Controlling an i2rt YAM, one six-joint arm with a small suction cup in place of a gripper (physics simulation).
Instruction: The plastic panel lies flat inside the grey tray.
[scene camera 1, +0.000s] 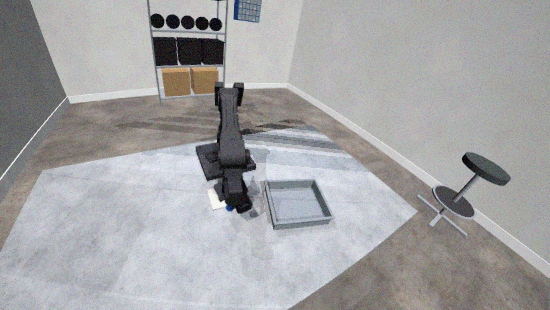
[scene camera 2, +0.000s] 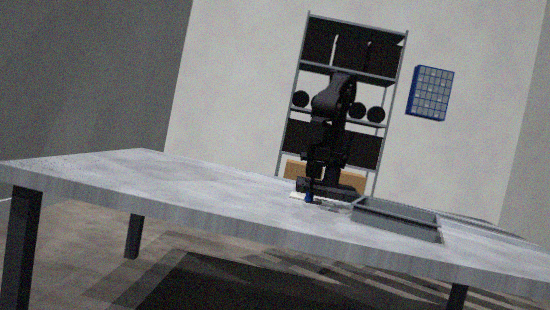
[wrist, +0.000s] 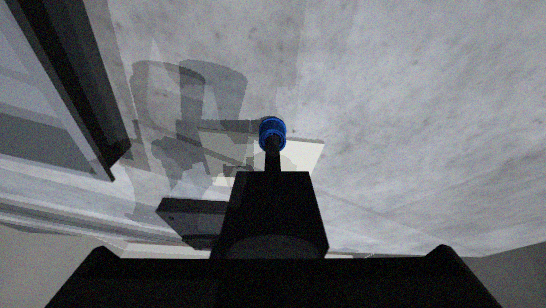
A grey tray shows in scene camera 1, in scene camera 2 and in the wrist view (67, 119). The same spot on the grey tray: (scene camera 2: 407, 221) is (scene camera 1: 313, 221).
